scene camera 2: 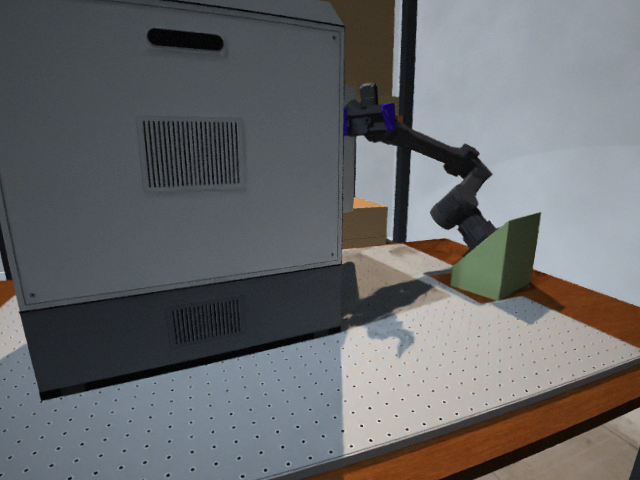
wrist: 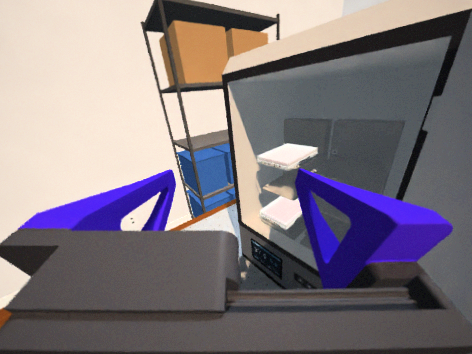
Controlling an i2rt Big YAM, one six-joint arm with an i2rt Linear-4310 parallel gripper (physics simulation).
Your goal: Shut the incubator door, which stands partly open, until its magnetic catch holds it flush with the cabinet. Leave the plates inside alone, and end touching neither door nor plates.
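Pixels of known places: gripper, fingertip midpoint: point(scene camera 2: 361, 110) point(wrist: 235, 176); arm's base at its link origin: point(scene camera 2: 487, 245).
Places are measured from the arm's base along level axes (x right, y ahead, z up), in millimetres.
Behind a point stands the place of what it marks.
The incubator cabinet point(scene camera 2: 289, 206) @(z 151, x -52, y 581 mm) point(wrist: 320, 40) @(z 436, x 136, y 484 mm) stands with its front open to the wrist view. Its door point(scene camera 2: 348, 175) @(z 161, x 372, y 193 mm) point(wrist: 445, 185) @(z 306, x 271, y 415 mm) stands partly open, a grey panel along the right of the wrist view and a narrow strip past the cabinet's edge in the scene view. An upper plate point(wrist: 287, 156) @(z 255, x 62, y 544 mm) and a lower plate point(wrist: 281, 212) @(z 99, x 50, y 544 mm) lie inside, the lower partly behind a finger. My gripper point(scene camera 2: 367, 119) @(z 328, x 154, y 302 mm) point(wrist: 235, 176) @(z 328, x 154, y 302 mm) is open and empty in front of the cabinet opening, its right finger near the door's inner side. Whether they touch cannot be told.
The cabinet stands on a perforated board point(scene camera 2: 429, 372) @(z -93, x -232, y 433 mm) on a wooden table point(scene camera 2: 465, 428) @(z -105, x -332, y 467 mm). The green wedge point(scene camera 2: 504, 263) @(z -14, x -93, y 62 mm) carries the arm's base. A rack point(wrist: 170, 47) with orange boxes point(wrist: 200, 52) and blue boxes point(wrist: 205, 170) stands behind. A display point(wrist: 266, 257) @(z -13, x 46, y 479 mm) is below the opening.
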